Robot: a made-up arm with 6 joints. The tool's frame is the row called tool.
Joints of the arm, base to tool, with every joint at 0 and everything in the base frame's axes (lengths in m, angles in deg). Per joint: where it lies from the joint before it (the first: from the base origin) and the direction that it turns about. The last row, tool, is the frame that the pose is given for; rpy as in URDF.
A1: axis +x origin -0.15 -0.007 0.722
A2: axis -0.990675 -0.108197 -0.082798 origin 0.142 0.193 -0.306
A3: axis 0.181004 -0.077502 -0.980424 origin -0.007 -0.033 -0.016
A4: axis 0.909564 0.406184 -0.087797 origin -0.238 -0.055 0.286
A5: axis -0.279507 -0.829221 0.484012 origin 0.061 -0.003 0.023
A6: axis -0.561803 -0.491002 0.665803 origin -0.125 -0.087 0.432
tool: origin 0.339 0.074 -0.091 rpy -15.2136 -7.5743 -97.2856
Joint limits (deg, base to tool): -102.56..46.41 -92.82..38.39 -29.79..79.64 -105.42..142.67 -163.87..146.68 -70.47..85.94
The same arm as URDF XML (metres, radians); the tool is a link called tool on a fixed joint. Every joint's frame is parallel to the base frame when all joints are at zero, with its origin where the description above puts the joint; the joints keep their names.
<robot name="arm">
  <joint name="A1" type="revolute">
    <parent link="base_link"/>
    <child link="link1"/>
    <origin xyz="-0.1500 -0.0070 0.7220"/>
    <axis xyz="1 0 0"/>
    <limit lower="-1.7900" upper="0.8100"/>
  </joint>
  <joint name="A2" type="revolute">
    <parent link="link1"/>
    <child link="link2"/>
    <origin xyz="0.1420 0.1930 -0.3060"/>
    <axis xyz="-0.990675 -0.108197 -0.082798"/>
    <limit lower="-1.6200" upper="0.6700"/>
  </joint>
  <joint name="A3" type="revolute">
    <parent link="link2"/>
    <child link="link3"/>
    <origin xyz="-0.0070 -0.0330 -0.0160"/>
    <axis xyz="0.181004 -0.077502 -0.980424"/>
    <limit lower="-0.5199" upper="1.3900"/>
  </joint>
  <joint name="A4" type="revolute">
    <parent link="link3"/>
    <child link="link4"/>
    <origin xyz="-0.2380 -0.0550 0.2860"/>
    <axis xyz="0.909564 0.406184 -0.087797"/>
    <limit lower="-1.8399" upper="2.4901"/>
  </joint>
  <joint name="A5" type="revolute">
    <parent link="link4"/>
    <child link="link5"/>
    <origin xyz="0.0610 -0.0030 0.0230"/>
    <axis xyz="-0.279507 -0.829221 0.484012"/>
    <limit lower="-2.8601" upper="2.5600"/>
  </joint>
  <joint name="A6" type="revolute">
    <parent link="link5"/>
    <child link="link6"/>
    <origin xyz="-0.1250 -0.0870 0.4320"/>
    <axis xyz="-0.561803 -0.491002 0.665803"/>
    <limit lower="-1.2299" upper="1.4999"/>
  </joint>
  <joint name="tool_fixed" type="fixed">
    <parent link="link6"/>
    <child link="tool"/>
    <origin xyz="0.3390 0.0740 -0.0910" rpy="-0.2655 -0.1322 -1.6980"/>
  </joint>
  <link name="base_link"/>
  <link name="link1"/>
  <link name="link2"/>
  <link name="link3"/>
  <link name="link4"/>
  <link name="link5"/>
  <link name="link6"/>
  <link name="tool"/>
</robot>

